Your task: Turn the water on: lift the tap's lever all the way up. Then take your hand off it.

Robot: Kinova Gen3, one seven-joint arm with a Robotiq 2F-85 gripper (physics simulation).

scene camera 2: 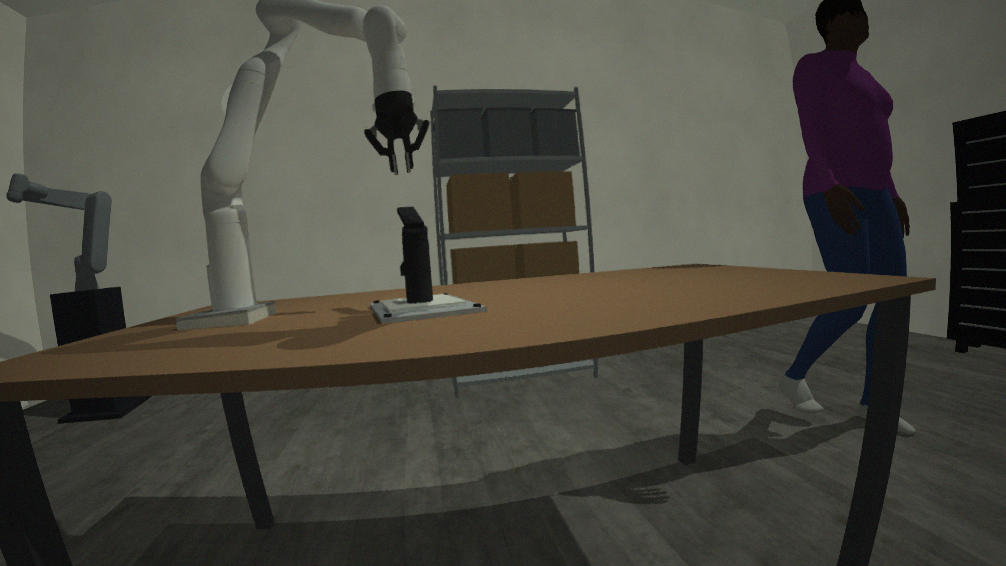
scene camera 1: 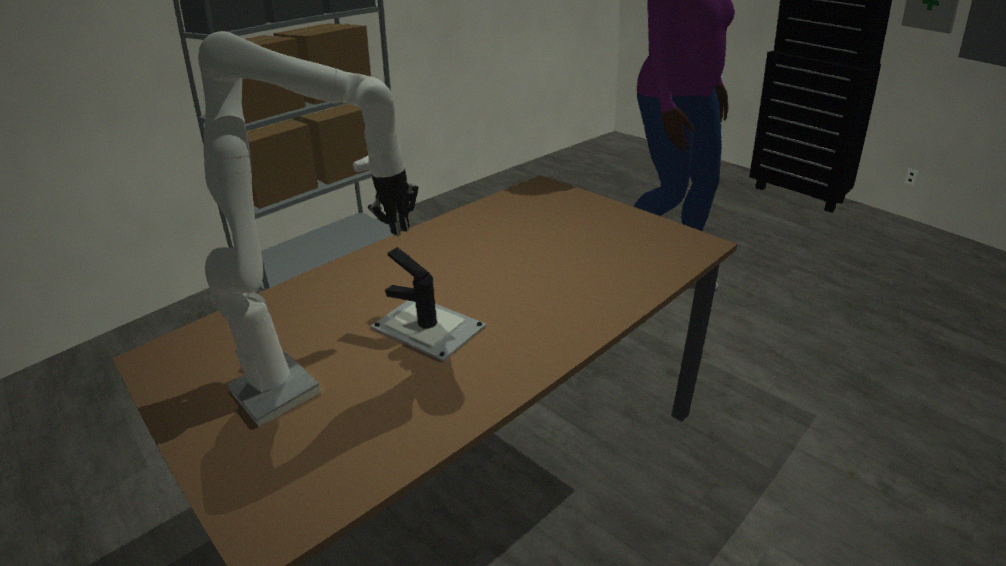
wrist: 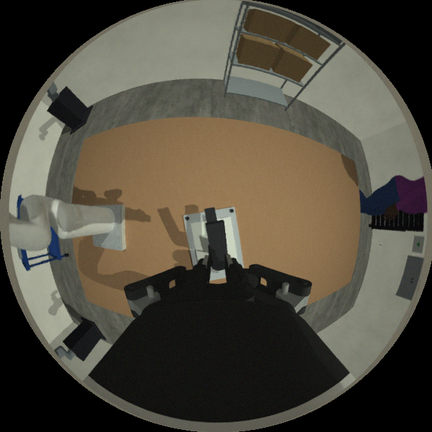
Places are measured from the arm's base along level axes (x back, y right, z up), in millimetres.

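Pixels of known places: gripper, fingertip midpoint: (scene camera 2: 402,173) (scene camera 1: 401,232); arm's base at its link origin: (scene camera 2: 236,307) (scene camera 1: 270,376).
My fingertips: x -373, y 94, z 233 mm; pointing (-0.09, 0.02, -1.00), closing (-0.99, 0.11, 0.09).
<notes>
For each thing: its top centre in the pictures, then the offset to it from my fingertips. "*": a spot on its surface instead. Level surfaces: height alone.
- black tap at a spot on its surface: (scene camera 2: 417,267) (scene camera 1: 431,305) * dy +69, dx -8, dz -181 mm
- pale base plate at a spot on its surface: (scene camera 1: 467,333) * dy +151, dx -41, dz -249 mm
- spout at its top centre: (scene camera 1: 403,286) dy -24, dx -8, dz -158 mm
- brown table at its surface level: dz -257 mm
The black tap (scene camera 1: 426,308) (scene camera 2: 417,267) stands upright on a pale base plate (scene camera 1: 467,333) (wrist: 188,233). Its lever (scene camera 1: 408,263) (scene camera 2: 408,216) (wrist: 216,237) slants steeply upward from the tap's top, its free end raised well above the spout (scene camera 1: 400,290) (wrist: 210,215). My gripper (scene camera 1: 399,231) (scene camera 2: 401,171) (wrist: 217,261) points down above the lever's free end, with a visible gap to it in both scene views. Its fingers are a little apart with nothing between them. In the wrist view the lever shows beyond the fingertips and hides most of the tap's body.
The tap and the arm's base (scene camera 1: 274,391) (scene camera 2: 226,316) (wrist: 111,240) are on the brown table (scene camera 1: 562,246) (scene camera 2: 597,302) (wrist: 225,160). A shelf rack (scene camera 2: 511,164) with boxes stands behind the table. A person (scene camera 1: 685,63) (scene camera 2: 844,126) in a purple top stands beyond the table's far right end.
</notes>
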